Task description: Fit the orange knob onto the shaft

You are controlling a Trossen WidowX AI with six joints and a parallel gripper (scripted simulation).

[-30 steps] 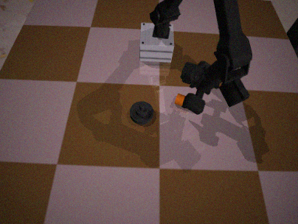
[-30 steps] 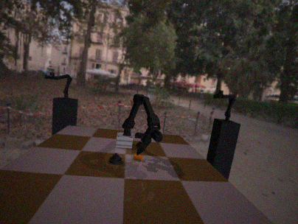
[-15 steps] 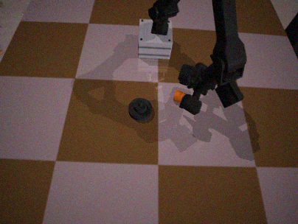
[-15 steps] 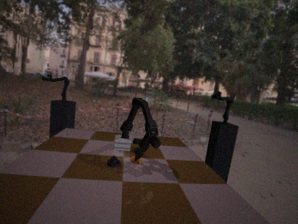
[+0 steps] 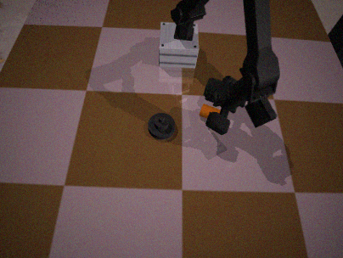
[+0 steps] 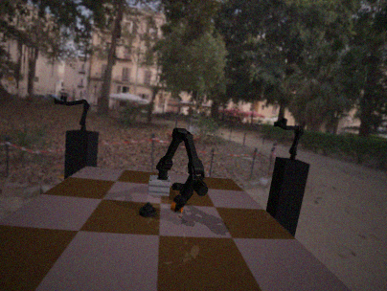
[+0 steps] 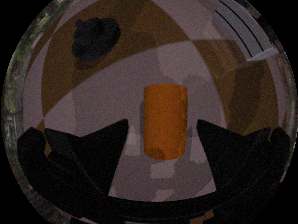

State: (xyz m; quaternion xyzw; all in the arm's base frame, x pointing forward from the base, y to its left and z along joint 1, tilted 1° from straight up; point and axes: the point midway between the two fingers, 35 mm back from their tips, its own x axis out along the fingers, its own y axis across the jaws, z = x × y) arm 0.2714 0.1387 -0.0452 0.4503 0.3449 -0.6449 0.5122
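Right now the dark round pedestal is 15 cm to the right of my gripper tip, 7 cm ahead of it and 2 cm above it. Round my gripper tip: orange knob 1 cm above.
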